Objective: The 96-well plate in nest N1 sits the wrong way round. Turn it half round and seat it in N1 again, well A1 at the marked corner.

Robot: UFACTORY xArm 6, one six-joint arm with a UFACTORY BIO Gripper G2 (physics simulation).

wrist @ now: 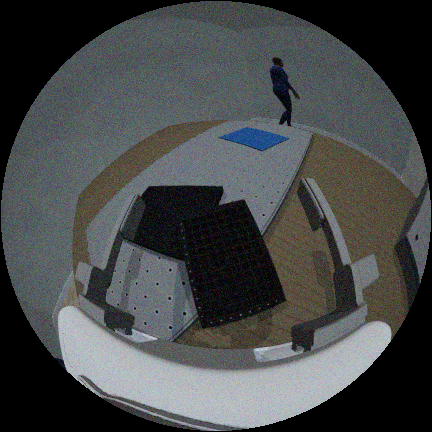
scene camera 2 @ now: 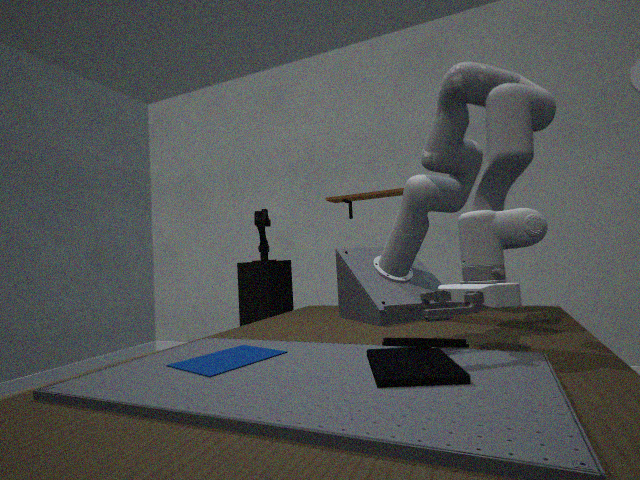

black 96-well plate: wrist 231, 275; scene camera 2 403, 342
same spot on blue flat sheet: (wrist: 259, 139) = (scene camera 2: 249, 354)
same spot on black nest N1: (wrist: 158, 224) = (scene camera 2: 425, 357)
